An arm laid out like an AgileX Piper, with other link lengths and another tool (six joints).
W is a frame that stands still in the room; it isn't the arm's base.
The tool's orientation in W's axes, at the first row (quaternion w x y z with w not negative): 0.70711, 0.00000, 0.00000, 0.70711
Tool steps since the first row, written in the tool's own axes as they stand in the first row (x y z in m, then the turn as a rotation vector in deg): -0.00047, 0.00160, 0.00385, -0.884, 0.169, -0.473; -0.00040, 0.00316, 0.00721, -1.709, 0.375, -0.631; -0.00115, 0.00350, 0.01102, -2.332, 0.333, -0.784; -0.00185, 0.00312, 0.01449, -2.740, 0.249, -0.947; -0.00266, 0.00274, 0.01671, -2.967, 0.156, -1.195; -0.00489, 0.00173, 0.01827, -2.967, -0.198, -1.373
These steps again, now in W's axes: -0.00160, -0.00047, 0.00385, -0.169, -0.884, -0.473; -0.00316, -0.00040, 0.00721, -0.375, -1.709, -0.631; -0.00350, -0.00115, 0.01102, -0.333, -2.332, -0.784; -0.00312, -0.00185, 0.01449, -0.249, -2.740, -0.947; -0.00274, -0.00266, 0.01671, -0.156, -2.967, -1.195; -0.00173, -0.00489, 0.01827, 0.198, -2.967, -1.373
